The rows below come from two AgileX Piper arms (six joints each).
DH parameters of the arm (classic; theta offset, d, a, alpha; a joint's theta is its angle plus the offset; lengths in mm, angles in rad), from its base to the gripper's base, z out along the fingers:
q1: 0 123 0 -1.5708
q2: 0.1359 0 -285 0
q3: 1.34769 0 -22 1.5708
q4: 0 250.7 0 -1.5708
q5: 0 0 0 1.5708
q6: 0 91 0 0
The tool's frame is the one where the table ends.
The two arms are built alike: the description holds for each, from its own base.
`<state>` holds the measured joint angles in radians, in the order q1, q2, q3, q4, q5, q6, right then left.
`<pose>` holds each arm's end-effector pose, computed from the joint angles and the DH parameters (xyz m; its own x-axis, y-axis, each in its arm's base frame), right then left.
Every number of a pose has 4 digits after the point.
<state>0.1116 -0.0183 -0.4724 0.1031 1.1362 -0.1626 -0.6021 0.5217 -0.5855 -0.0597 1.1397 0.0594</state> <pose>-0.0090 0.0075 0.2640 -0.4985 -0.1749 -0.8491 -0.2506 0.9667 -0.0519 0.0541 -0.0431 0.2808 -0.6674 0.5004 -0.5516 0.6135 0.7893 -0.0263</pose>
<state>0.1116 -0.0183 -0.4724 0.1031 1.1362 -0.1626 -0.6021 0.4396 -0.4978 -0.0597 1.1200 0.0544</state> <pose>-0.0090 0.0075 0.2640 -0.4985 -0.1749 -0.8491 -0.2506 0.9667 -0.0519 0.0441 -0.0362 0.2610 -0.6646 0.4911 -0.5631 0.6095 0.7923 -0.0285</pose>
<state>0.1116 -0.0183 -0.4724 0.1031 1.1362 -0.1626 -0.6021 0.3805 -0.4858 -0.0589 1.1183 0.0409</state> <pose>-0.0090 0.0075 0.2640 -0.4985 -0.1749 -0.8491 -0.2506 0.9667 -0.0519 0.0374 -0.0316 0.2607 -0.6492 0.4645 -0.6023 0.6017 0.7980 -0.0332</pose>
